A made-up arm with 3 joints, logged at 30 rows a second.
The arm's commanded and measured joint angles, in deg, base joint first. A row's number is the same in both.
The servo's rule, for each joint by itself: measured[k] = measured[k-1] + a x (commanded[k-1-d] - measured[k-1]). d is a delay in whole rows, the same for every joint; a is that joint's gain. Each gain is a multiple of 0.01, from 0.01 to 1. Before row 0 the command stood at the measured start. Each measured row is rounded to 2 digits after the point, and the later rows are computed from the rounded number. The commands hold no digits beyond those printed.
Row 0, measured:
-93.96 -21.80 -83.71
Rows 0 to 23, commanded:
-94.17 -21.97 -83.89
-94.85 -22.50 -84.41
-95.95 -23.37 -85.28
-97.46 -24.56 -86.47
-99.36 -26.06 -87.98
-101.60 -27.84 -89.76
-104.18 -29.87 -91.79
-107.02 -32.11 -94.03
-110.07 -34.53 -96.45
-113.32 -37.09 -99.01
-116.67 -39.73 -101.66
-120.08 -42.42 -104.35
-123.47 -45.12 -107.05
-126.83 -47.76 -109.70
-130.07 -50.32 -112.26
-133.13 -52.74 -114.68
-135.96 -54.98 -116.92
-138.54 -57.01 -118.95
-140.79 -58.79 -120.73
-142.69 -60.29 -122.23
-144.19 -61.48 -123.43
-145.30 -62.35 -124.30
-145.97 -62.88 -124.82
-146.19 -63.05 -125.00
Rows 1 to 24, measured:
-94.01 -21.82 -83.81
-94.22 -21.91 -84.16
-94.65 -22.10 -84.81
-95.35 -22.42 -85.77
-96.35 -22.89 -87.05
-97.66 -23.53 -88.62
-99.29 -24.35 -90.46
-101.22 -25.36 -92.53
-103.43 -26.55 -94.80
-105.90 -27.92 -97.24
-108.59 -29.46 -99.80
-111.46 -31.14 -102.44
-114.46 -32.96 -105.11
-117.55 -34.88 -107.77
-120.68 -36.89 -110.37
-123.79 -38.95 -112.87
-126.83 -41.03 -115.22
-129.76 -43.11 -117.38
-132.52 -45.15 -119.32
-135.06 -47.12 -121.01
-137.34 -48.99 -122.41
-139.33 -50.73 -123.51
-140.99 -52.31 -124.27
-142.29 -53.71 -124.69
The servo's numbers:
d 0
a 0.25 0.13 0.58

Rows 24 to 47, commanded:
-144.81 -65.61 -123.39
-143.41 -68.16 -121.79
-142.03 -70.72 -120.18
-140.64 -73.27 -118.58
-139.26 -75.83 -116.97
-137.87 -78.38 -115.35
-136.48 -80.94 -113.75
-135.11 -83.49 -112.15
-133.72 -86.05 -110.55
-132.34 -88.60 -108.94
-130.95 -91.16 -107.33
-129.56 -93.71 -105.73
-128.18 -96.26 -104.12
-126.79 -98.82 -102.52
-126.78 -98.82 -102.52
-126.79 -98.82 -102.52
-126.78 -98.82 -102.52
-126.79 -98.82 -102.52
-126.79 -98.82 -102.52
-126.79 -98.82 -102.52
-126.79 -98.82 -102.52
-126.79 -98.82 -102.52
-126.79 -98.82 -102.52
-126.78 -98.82 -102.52
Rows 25 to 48, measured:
-142.92 -55.26 -123.94
-143.04 -56.94 -122.69
-142.79 -58.73 -121.23
-142.25 -60.62 -119.69
-141.50 -62.60 -118.11
-140.59 -64.65 -116.51
-139.56 -66.77 -114.91
-138.45 -68.94 -113.31
-137.27 -71.16 -111.71
-136.04 -73.43 -110.10
-134.77 -75.73 -108.49
-133.47 -78.07 -106.89
-132.15 -80.43 -105.28
-130.81 -82.82 -103.68
-129.80 -84.90 -103.01
-129.05 -86.71 -102.73
-128.48 -88.28 -102.61
-128.06 -89.65 -102.56
-127.74 -90.84 -102.54
-127.50 -91.88 -102.53
-127.32 -92.78 -102.52
-127.19 -93.57 -102.52
-127.09 -94.25 -102.52
-127.01 -94.84 -102.52

